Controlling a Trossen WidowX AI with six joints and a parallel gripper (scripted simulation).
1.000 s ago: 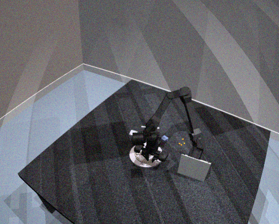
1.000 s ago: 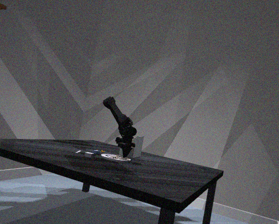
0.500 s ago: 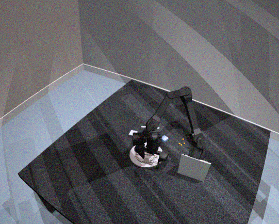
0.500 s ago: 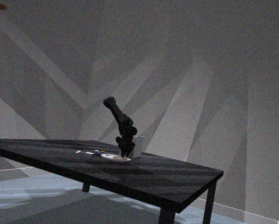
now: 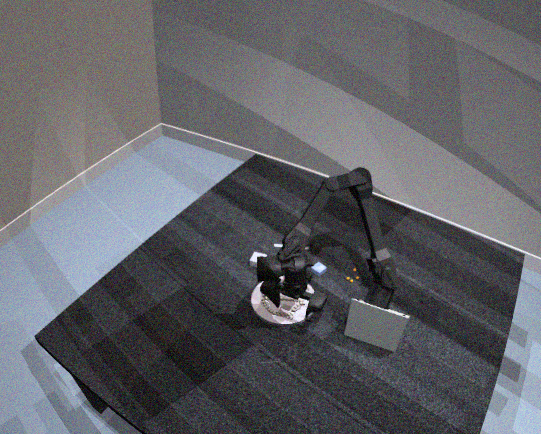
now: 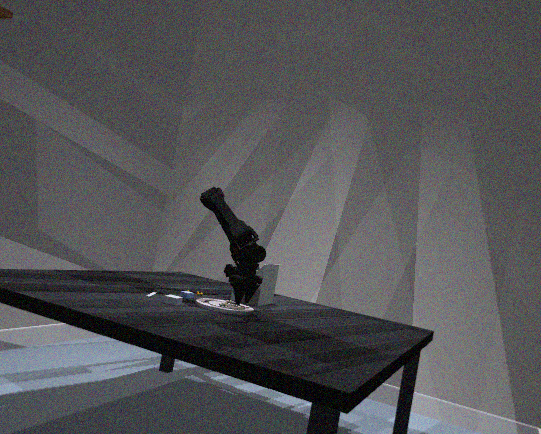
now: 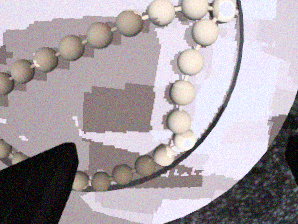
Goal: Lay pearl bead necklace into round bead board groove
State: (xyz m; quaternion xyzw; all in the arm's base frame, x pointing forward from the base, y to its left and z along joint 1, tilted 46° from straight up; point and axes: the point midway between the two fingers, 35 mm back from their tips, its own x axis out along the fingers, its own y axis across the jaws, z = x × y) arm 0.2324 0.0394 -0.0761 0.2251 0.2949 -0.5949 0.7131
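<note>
Right now the round white bead board is 50 mm ahead of my gripper tip, 40 mm to the right of it and 10 mm below it. Round my gripper tip: small white block (220 mm ahead, 130 mm to the right, 10 mm below); then small blue cube (30 mm ahead, 210 mm to the right, 10 mm below); then thin white stick (170 mm ahead, 260 mm to the right, 20 mm below).
</note>
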